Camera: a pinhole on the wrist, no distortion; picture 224 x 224 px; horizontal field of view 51.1 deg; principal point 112.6 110.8 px. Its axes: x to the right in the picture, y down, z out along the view. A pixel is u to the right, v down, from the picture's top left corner.
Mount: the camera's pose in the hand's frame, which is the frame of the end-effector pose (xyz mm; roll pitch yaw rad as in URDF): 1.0 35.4 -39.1 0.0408 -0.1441 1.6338
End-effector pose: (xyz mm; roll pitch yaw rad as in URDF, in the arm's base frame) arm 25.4 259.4 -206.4 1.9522 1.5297 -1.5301
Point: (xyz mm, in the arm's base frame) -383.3 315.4 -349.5
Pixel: 164.5 45.2
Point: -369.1 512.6 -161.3
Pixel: 83.0 150.9
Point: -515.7 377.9 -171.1
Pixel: 162.3 136.6
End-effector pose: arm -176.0 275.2 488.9 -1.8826 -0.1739 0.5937
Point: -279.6 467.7 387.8
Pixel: 143.2 118.0
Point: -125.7 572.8 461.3
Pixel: outside the picture
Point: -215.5 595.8 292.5
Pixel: 195.8 47.7
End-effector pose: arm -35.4 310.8 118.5 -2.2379 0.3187 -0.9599
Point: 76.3 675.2 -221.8
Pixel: 193.4 172.8
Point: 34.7 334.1 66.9
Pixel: 57.3 61.2
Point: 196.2 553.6 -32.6
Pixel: 83.8 133.7
